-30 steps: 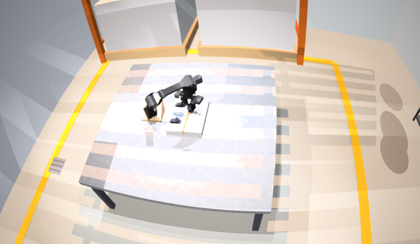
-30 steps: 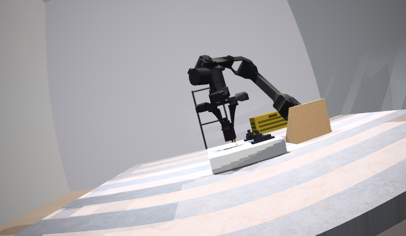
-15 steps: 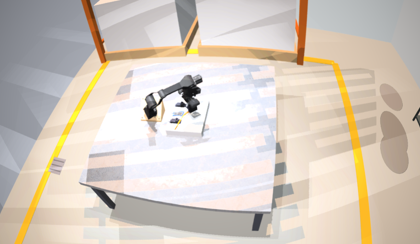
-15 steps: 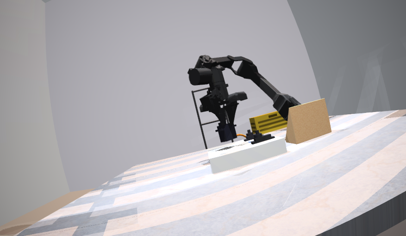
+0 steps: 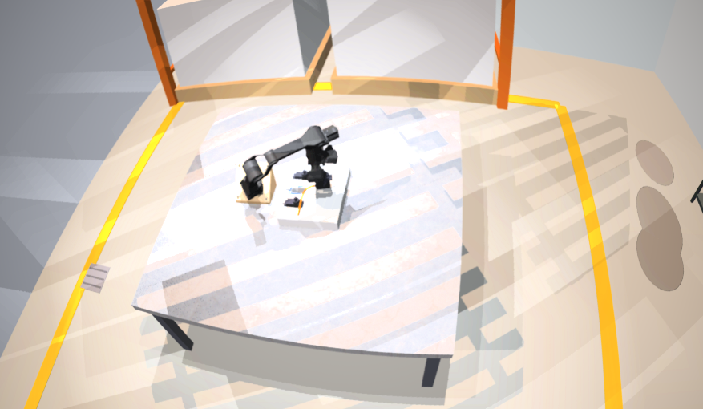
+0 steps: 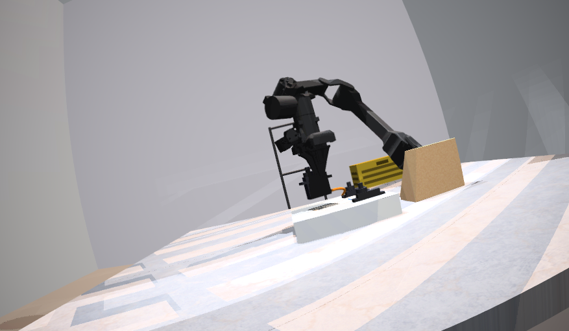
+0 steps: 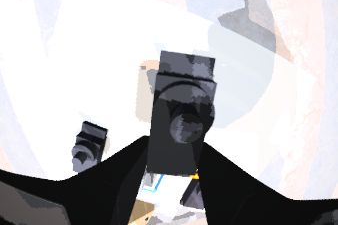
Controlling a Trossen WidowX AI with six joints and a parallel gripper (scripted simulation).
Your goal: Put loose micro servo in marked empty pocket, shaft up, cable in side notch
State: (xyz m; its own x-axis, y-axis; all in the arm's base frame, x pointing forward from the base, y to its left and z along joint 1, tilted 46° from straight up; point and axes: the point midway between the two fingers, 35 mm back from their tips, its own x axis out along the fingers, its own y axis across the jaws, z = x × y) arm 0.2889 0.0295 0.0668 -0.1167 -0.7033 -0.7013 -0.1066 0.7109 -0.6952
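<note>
Right now the white deck block is 10 cm below my gripper tip and 1 cm ahead of it.
</note>
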